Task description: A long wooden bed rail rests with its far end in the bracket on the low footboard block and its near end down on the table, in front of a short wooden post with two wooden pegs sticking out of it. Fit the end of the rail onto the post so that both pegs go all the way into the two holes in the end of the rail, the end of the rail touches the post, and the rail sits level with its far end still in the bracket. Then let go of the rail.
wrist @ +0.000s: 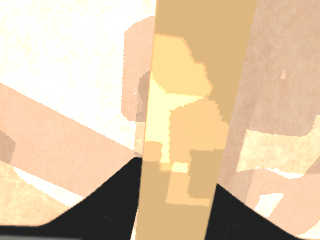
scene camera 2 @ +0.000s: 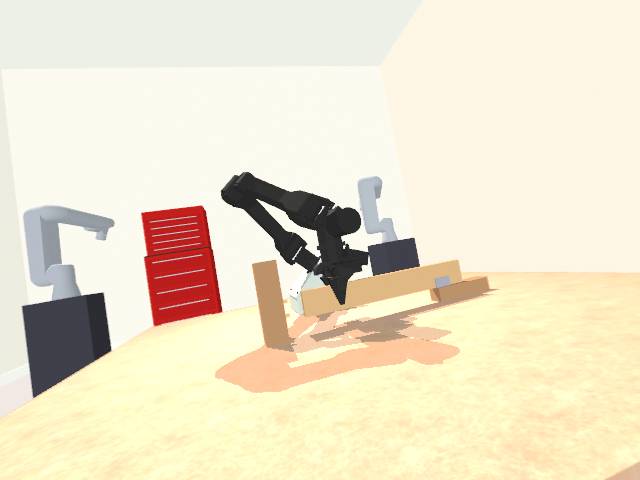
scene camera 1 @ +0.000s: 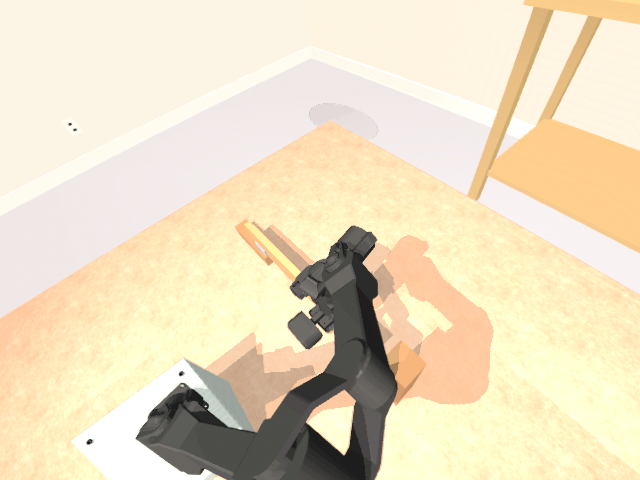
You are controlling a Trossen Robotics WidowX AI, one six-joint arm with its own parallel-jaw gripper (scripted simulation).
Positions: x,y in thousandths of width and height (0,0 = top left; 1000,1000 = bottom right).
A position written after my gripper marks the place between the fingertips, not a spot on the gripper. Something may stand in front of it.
Observation:
In view: my gripper (scene camera 2: 532,634) and a wooden bed rail (scene camera 2: 495,628).
The wooden bed rail also shows in the wrist view (wrist: 614,260) and in scene camera 1 (scene camera 1: 427,528). My gripper also shows in the wrist view (wrist: 502,698) and in scene camera 1 (scene camera 1: 527,668).

